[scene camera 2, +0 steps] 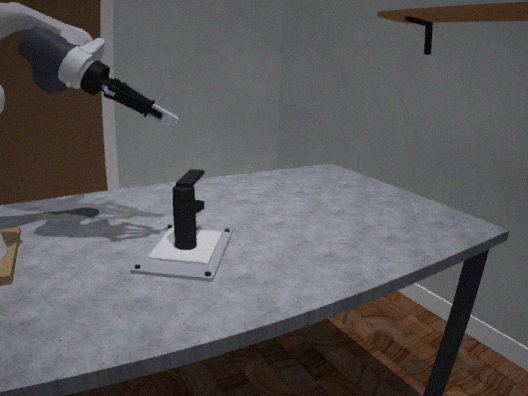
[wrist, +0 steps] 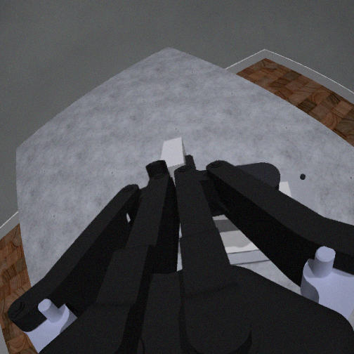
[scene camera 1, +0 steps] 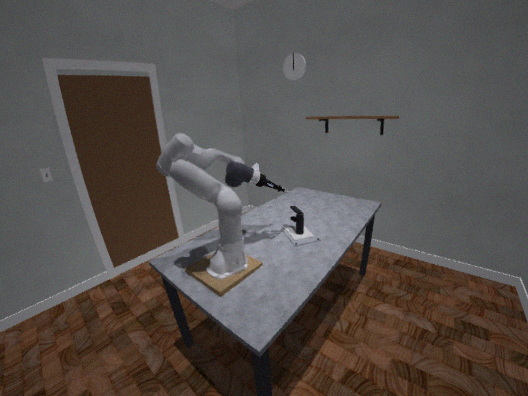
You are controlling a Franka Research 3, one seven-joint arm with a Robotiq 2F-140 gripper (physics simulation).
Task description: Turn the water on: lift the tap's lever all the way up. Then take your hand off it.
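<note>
The black tap [scene camera 1: 299,223] [scene camera 2: 184,217] stands upright on a white plate [scene camera 1: 305,235] [scene camera 2: 202,254]. Its flat lever [scene camera 1: 297,209] [scene camera 2: 191,178] sits on top and slopes upward to its free end, above the short spout [scene camera 1: 293,218] [scene camera 2: 199,206]. In the wrist view a dark part of the tap [wrist: 262,175] shows behind the right finger linkage, and the rest is hidden. My gripper [scene camera 1: 283,189] [scene camera 2: 169,117] [wrist: 176,153] is shut and empty. Its pale fingertips are in the air above the tap, apart from the lever.
The plate lies on a grey base board [scene camera 2: 220,260] with dark corner screws, on the grey table [scene camera 1: 280,285] [scene camera 2: 310,240]. The arm stands on a wooden board [scene camera 1: 222,286] [scene camera 2: 11,260]. A wall shelf [scene camera 1: 352,117] [scene camera 2: 465,12] hangs beyond the table.
</note>
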